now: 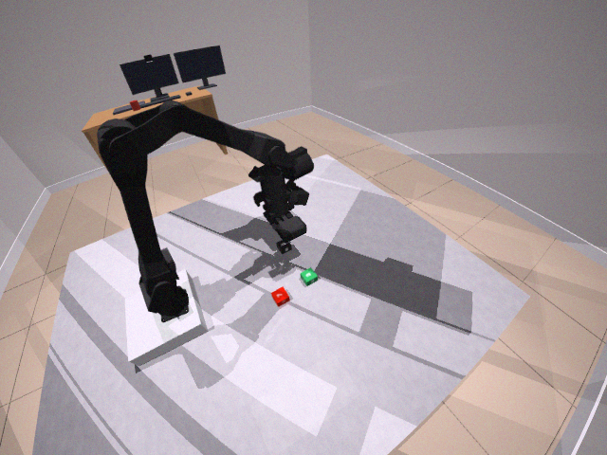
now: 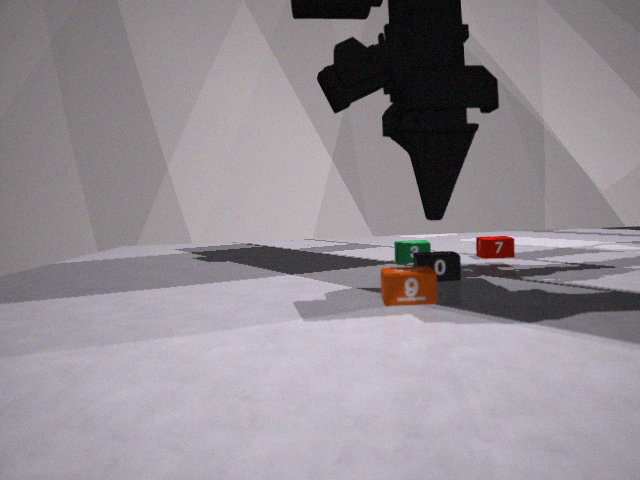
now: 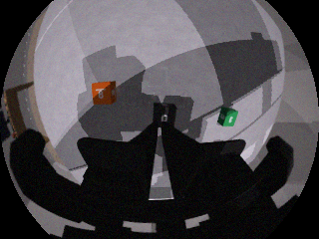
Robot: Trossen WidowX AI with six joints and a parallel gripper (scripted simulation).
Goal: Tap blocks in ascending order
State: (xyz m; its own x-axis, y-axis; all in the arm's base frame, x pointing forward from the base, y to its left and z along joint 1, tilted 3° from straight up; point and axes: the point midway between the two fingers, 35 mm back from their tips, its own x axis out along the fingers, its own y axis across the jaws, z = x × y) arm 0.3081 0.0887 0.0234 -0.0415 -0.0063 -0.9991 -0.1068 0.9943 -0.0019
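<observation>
Right now the black block is 10 mm to the right of my gripper tip and 40 mm below it. Round my gripper tip: green block (20 mm ahead, 130 mm to the right, 40 mm below); orange block (20 mm ahead, 90 mm to the left, 40 mm below); red block (70 mm behind, 150 mm to the right, 40 mm below).
</observation>
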